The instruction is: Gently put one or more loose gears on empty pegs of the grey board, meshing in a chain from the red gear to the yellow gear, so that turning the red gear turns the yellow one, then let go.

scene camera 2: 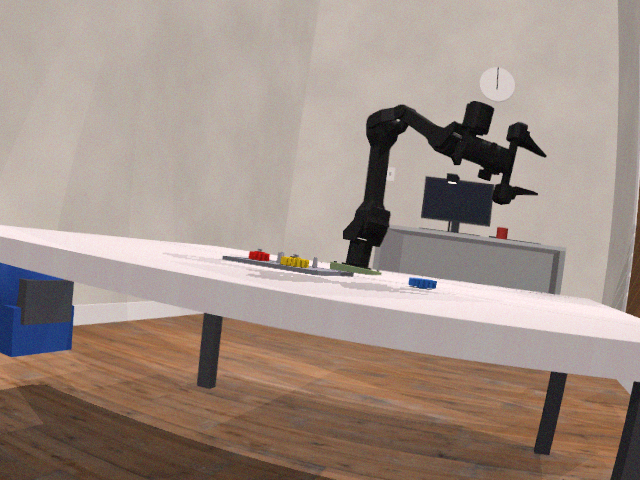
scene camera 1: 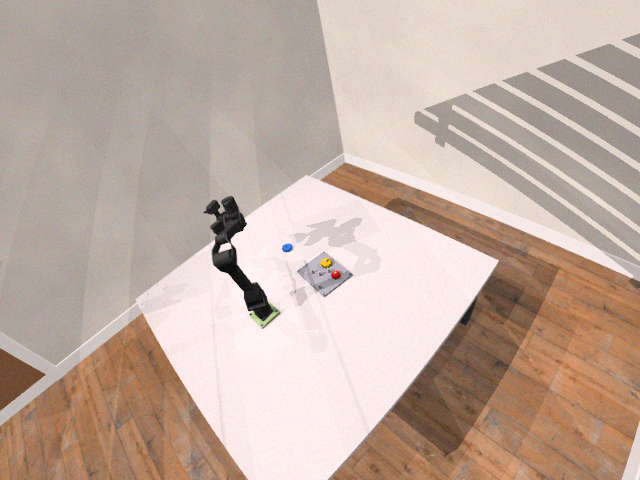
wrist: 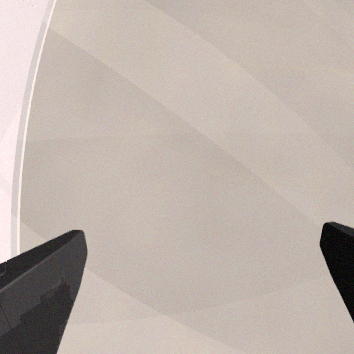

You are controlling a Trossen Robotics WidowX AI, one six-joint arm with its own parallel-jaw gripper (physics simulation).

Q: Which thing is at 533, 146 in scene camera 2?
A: My gripper.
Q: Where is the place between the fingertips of my gripper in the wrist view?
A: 207, 240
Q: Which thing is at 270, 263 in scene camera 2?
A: A grey board.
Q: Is my gripper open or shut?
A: Open.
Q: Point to a grey board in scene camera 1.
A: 328, 284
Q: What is my gripper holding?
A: Nothing.
